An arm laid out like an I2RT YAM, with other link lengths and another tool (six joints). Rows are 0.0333 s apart.
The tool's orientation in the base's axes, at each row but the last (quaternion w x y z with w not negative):
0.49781, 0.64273, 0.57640, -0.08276
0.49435, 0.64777, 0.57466, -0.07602
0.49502, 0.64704, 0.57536, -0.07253
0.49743, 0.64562, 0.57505, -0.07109
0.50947, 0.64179, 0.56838, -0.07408
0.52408, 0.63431, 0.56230, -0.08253
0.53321, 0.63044, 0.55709, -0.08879
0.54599, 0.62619, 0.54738, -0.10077
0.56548, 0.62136, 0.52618, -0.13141
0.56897, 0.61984, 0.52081, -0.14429
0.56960, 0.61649, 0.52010, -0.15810
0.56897, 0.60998, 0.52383, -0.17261
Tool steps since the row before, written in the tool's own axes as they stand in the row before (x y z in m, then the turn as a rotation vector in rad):
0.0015, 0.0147, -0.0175, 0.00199, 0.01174, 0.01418
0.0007, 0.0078, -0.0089, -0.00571, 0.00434, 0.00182
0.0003, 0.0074, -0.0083, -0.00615, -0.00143, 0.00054
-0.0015, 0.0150, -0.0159, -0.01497, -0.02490, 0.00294
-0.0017, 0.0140, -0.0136, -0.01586, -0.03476, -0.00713
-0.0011, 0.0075, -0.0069, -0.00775, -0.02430, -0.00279
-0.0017, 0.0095, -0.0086, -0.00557, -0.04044, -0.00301
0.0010, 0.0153, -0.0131, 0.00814, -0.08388, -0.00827
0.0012, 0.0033, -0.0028, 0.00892, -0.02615, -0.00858
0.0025, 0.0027, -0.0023, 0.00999, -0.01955, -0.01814
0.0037, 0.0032, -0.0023, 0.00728, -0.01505, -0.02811
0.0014, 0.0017, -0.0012, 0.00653, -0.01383, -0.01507
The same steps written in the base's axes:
0.0044, 0.0162, 0.0156, 0.01694, -0.00724, -0.00192
0.0024, 0.0081, 0.0083, 0.00254, -0.00450, 0.00530
0.0022, 0.0073, 0.0081, -0.00292, -0.00475, 0.00301
0.0041, 0.0128, 0.0173, -0.02376, -0.01608, -0.00547
0.0041, 0.0112, 0.0155, -0.03687, -0.01085, -0.00576
0.0023, 0.0059, 0.0081, -0.02353, -0.00716, -0.00730
0.0028, 0.0074, 0.0102, -0.03571, -0.00872, -0.01800
0.0064, 0.0140, 0.0131, -0.06753, -0.00514, -0.05082
0.0019, 0.0036, 0.0019, -0.02102, 0.00667, -0.01873
0.0023, 0.0037, 0.0003, -0.01918, 0.01662, -0.01292
0.0032, 0.0043, -0.0005, -0.02056, 0.02486, -0.00536
0.0015, 0.0020, 0.0001, -0.01481, 0.01336, -0.00795

